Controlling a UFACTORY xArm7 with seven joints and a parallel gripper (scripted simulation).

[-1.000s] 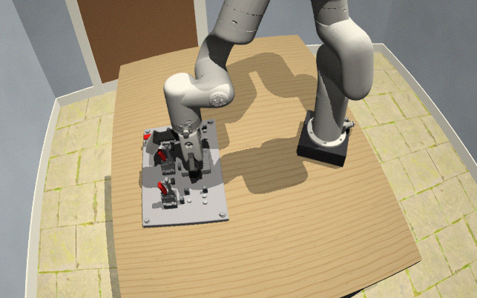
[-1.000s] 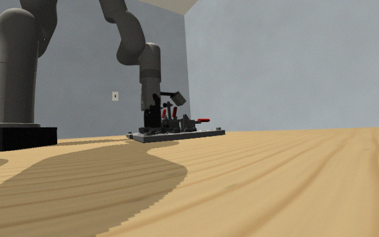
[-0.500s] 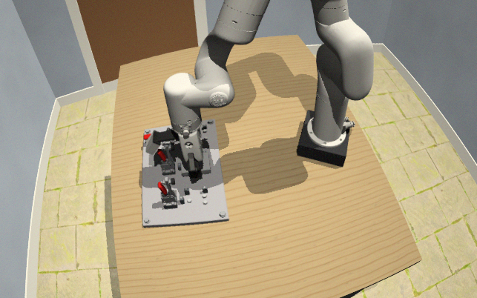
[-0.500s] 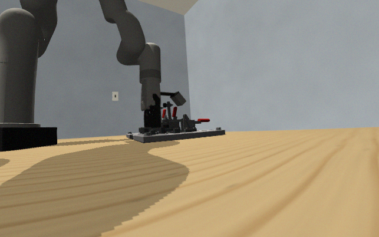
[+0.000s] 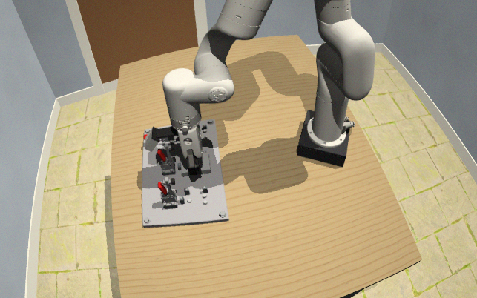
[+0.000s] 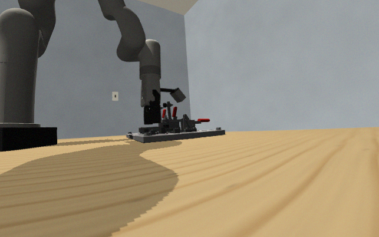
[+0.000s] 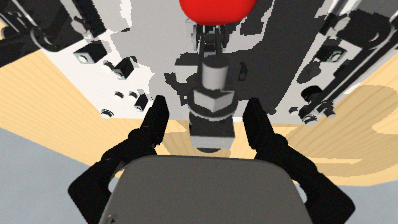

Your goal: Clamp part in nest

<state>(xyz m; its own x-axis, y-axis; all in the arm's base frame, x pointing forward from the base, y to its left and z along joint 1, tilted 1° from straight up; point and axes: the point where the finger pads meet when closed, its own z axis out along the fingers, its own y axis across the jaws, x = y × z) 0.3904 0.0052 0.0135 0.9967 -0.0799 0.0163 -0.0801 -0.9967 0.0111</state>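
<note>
The flat grey part is 30 mm below my hand. Round my hand: grey fixture plate (50 mm ahead, 50 mm below).
</note>
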